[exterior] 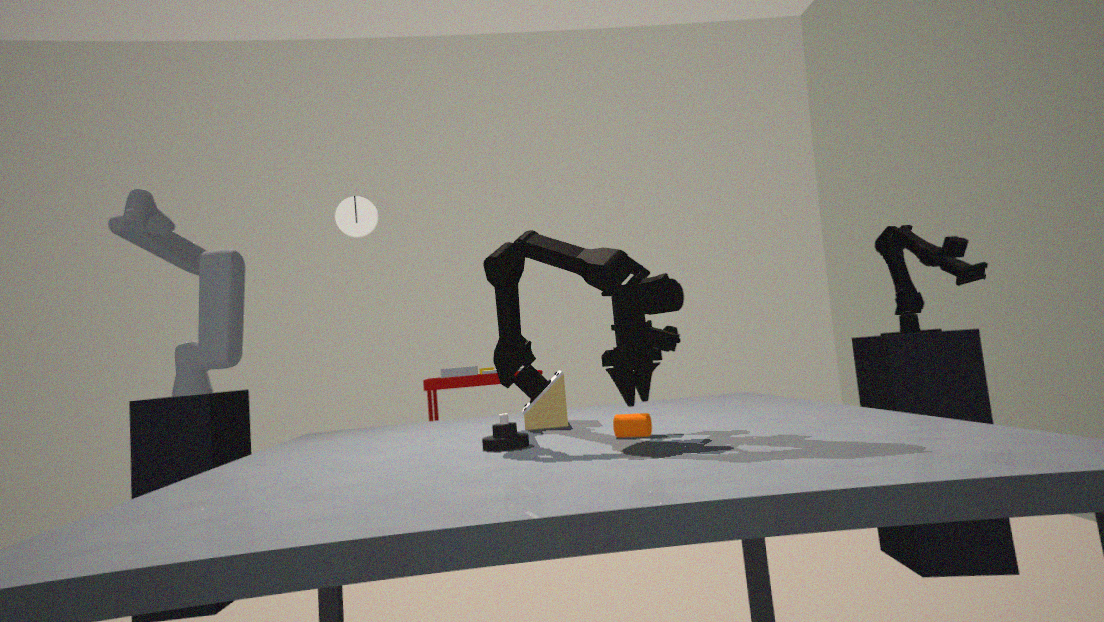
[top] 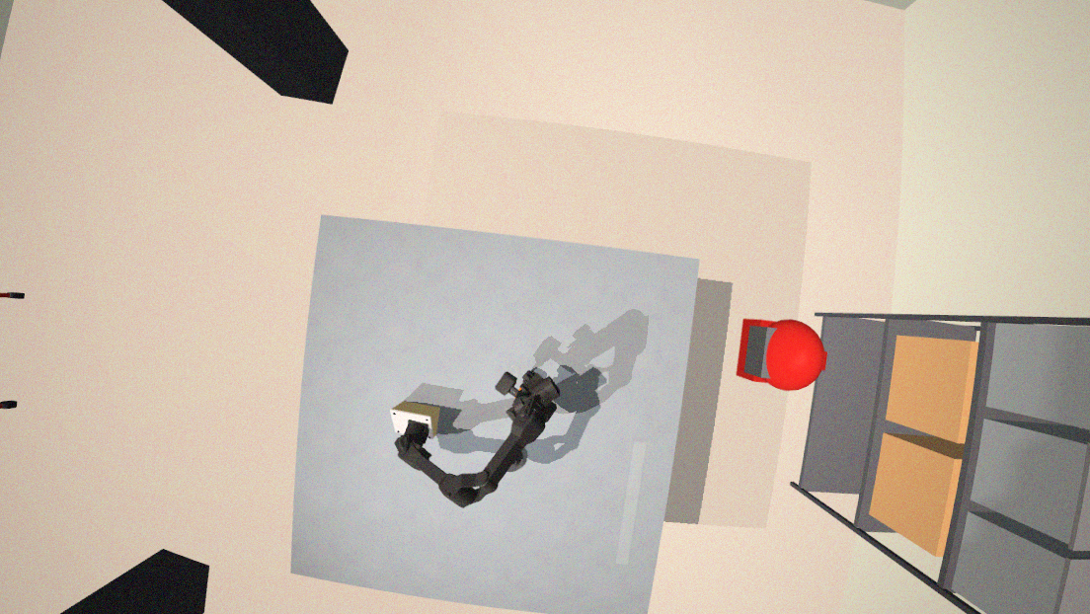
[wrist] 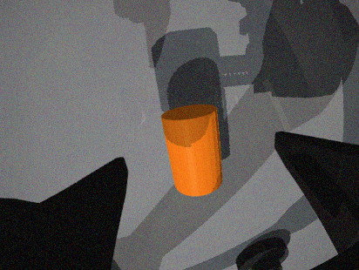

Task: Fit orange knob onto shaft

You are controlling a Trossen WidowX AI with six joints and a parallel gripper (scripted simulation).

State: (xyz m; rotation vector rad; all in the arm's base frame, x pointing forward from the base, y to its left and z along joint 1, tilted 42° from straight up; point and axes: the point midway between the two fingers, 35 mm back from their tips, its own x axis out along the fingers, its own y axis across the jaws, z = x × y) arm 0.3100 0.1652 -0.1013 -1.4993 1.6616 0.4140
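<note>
My gripper tip is now 4 cm above the orange knob. The rest, counted from my gripper tip: round black pedestal: 25 cm to the right, 3 cm below.
</note>
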